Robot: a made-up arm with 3 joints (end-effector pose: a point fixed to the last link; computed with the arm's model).
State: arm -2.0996 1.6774 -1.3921
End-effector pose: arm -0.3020 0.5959 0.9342 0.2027 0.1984 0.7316 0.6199
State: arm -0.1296 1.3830 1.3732
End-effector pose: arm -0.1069 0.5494 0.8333 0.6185 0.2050 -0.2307 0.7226
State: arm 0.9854 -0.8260 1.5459
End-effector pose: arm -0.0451 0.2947 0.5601 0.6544 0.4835 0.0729 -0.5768
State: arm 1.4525 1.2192 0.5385
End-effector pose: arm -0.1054 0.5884 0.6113 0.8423 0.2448 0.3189 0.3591
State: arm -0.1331 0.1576 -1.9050
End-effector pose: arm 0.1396 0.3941 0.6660 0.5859 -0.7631 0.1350 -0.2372
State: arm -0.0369 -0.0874 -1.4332
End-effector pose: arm 0.1269 0.4280 0.6094 0.7615 -0.5888 0.2271 -0.1480
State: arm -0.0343 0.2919 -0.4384
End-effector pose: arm 0.1269 0.5420 0.7119 0.9617 -0.2664 -0.0617 0.0166
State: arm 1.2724 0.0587 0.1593
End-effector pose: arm -0.0623 0.4847 0.4674 0.8303 0.0348 0.5522 -0.0666
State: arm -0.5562 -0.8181 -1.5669
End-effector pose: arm 0.1152 0.4289 0.6622 0.8175 -0.4131 0.3483 -0.1994
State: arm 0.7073 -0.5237 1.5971
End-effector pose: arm 0.0350 0.3245 0.6179 0.7012 0.6155 -0.0125 -0.3595
